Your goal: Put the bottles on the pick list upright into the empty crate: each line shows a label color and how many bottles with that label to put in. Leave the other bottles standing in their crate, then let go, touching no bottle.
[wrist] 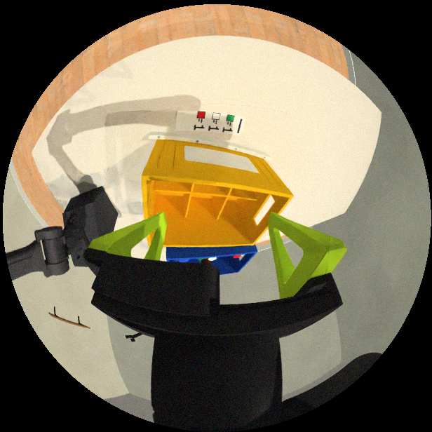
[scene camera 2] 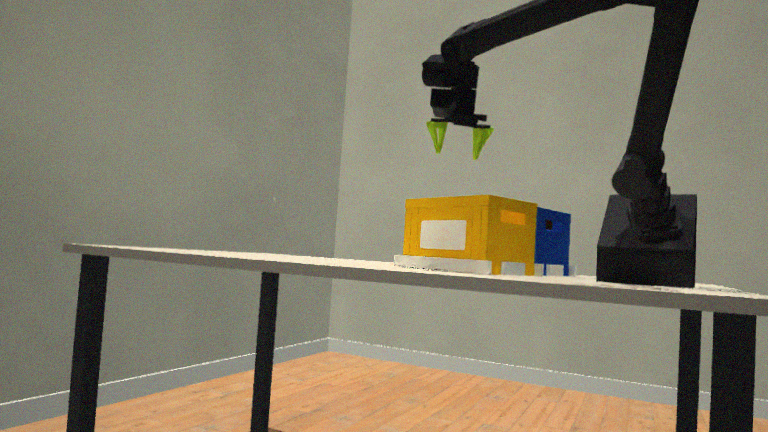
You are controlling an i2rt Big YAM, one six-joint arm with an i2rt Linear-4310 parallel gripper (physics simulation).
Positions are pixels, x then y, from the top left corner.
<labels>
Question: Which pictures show my gripper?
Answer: The wrist view and scene camera 2: all of them.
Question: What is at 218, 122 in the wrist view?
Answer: A pick list.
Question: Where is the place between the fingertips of my gripper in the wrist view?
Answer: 216, 217
</labels>
